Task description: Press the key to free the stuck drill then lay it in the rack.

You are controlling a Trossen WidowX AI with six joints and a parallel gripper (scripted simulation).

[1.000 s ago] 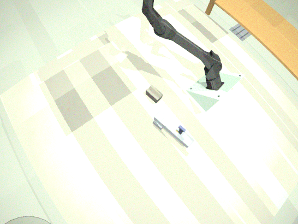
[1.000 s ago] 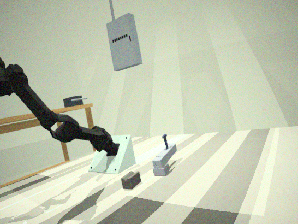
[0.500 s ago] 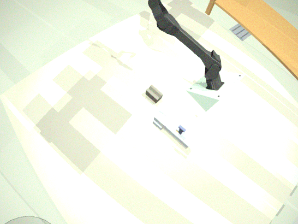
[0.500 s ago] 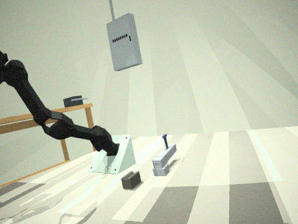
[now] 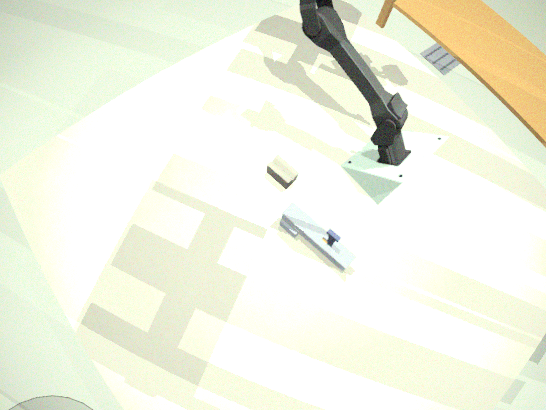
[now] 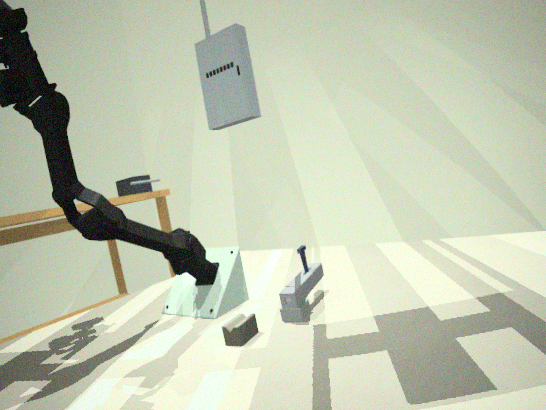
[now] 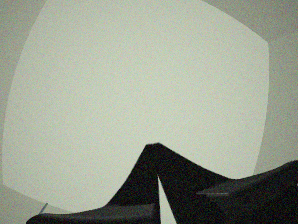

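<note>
My gripper tip is 66 cm above the key, 44 cm to the right of it and 34 cm short of it. The rest, counted from my gripper tip: housing block: 72 cm below, 41 cm to the left, 34 cm ahead; then dark grey rack: 75 cm below, 28 cm ahead, 24 cm to the left.
</note>
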